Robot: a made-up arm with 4 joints.
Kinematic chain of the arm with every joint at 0, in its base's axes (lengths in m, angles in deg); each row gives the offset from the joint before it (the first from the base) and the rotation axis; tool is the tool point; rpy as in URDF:
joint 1: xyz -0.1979 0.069 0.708 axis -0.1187 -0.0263 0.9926
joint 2: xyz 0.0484 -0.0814 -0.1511 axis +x
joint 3: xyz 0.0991 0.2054 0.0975 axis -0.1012 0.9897 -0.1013
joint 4: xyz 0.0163 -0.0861 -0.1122 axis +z
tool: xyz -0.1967 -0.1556 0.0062 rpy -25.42 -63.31 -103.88
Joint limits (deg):
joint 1: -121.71..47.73
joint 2: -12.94..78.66
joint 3: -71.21..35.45
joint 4: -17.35..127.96
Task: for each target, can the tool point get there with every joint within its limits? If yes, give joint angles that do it. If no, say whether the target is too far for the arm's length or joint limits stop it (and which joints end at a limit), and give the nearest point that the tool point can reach.
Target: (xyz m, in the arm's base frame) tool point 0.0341 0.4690 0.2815
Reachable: no: joint limits stop it (at a limit: joint 1, joint 4) | nearest point 0.0396 0.2843 0.4656 | short by 0.261 m
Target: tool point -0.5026 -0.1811 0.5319
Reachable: yes | joints -106.10 41.68 -58.90 79.19
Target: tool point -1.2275 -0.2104 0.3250
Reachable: no: too far | nearest point -0.6638 -0.0573 0.5541 | short by 0.627 m
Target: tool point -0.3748 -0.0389 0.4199
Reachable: yes | joints -103.40 42.17 6.30 61.39
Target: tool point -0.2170 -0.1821 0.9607
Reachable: no: joint limits stop it (at a limit: joint 3, joint 4) | nearest point -0.1943 -0.3089 0.8206 | short by 0.190 m
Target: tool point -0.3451 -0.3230 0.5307
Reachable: yes | joints -85.74 56.67 -34.26 101.95
